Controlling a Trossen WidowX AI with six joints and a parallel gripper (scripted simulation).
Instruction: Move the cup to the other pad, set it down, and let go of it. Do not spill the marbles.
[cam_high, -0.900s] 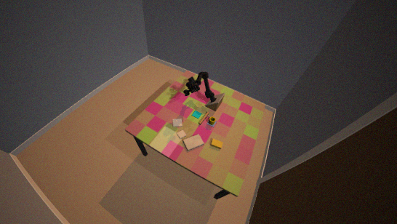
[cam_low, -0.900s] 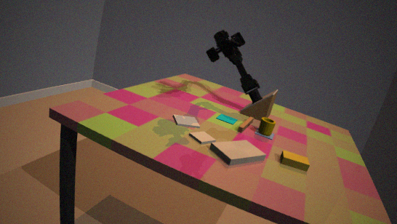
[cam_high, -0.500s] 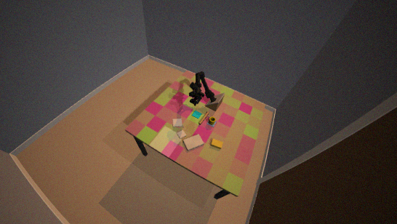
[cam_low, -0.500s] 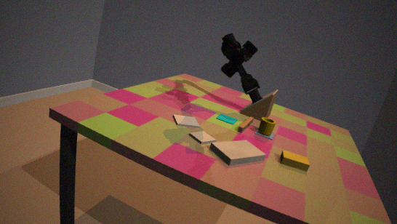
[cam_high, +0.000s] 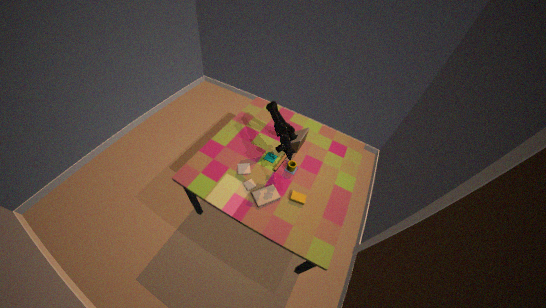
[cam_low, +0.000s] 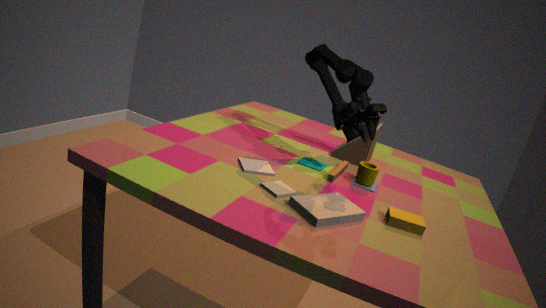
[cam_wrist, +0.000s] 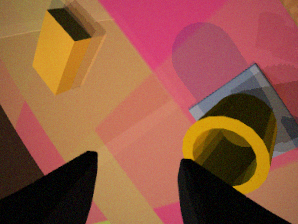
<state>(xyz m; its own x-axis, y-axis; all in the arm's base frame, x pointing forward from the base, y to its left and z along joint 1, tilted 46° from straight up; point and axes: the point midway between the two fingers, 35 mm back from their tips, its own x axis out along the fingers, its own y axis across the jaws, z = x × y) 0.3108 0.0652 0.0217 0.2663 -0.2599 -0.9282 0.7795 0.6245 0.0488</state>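
My gripper tip is 13 cm above the yellow cup, 5 cm past it and 3 cm to the right of it. Also, from my gripper tip: grey-blue pad (17 cm below, 4 cm behind, 3 cm to the left); orange-brown block (16 cm below, 7 cm to the right, 6 cm behind); cyan pad (17 cm to the right, 17 cm below, 8 cm behind).
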